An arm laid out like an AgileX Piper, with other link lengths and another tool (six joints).
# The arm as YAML. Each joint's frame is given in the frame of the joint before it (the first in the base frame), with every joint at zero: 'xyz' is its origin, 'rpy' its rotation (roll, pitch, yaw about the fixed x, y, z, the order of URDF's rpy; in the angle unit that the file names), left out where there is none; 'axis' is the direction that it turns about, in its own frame. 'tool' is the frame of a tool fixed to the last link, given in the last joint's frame.
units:
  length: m
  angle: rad
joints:
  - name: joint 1
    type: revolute
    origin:
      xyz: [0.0, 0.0, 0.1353]
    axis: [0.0, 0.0, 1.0]
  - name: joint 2
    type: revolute
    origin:
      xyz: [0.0, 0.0, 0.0]
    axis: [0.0, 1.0, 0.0]
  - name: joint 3
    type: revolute
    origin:
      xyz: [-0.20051, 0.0, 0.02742]
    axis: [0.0, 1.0, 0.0]
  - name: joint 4
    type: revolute
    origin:
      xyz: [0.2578, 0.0, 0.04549]
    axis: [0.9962, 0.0, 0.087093]
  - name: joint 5
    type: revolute
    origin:
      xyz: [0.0, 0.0, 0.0]
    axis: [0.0, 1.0, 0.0]
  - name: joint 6
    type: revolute
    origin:
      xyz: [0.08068, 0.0, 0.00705]
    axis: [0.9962, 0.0, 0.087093]
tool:
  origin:
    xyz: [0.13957, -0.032, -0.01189]
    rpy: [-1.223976, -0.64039, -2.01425]
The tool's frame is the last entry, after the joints.
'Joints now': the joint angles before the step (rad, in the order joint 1, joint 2, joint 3, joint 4, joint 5, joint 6). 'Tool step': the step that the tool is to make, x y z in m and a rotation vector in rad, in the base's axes. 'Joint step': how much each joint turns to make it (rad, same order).
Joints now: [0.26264, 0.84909, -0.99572, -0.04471, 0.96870, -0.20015]
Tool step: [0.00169, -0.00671, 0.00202, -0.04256, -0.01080, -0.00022]
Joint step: [0.00000, -0.00001, -0.00001, -0.03590, 0.00001, -0.01211]
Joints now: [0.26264, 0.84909, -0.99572, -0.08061, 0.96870, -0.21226]
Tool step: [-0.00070, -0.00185, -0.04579, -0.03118, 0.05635, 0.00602]
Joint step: [-0.00003, -0.00499, 0.15068, -0.01344, -0.08359, -0.00146]
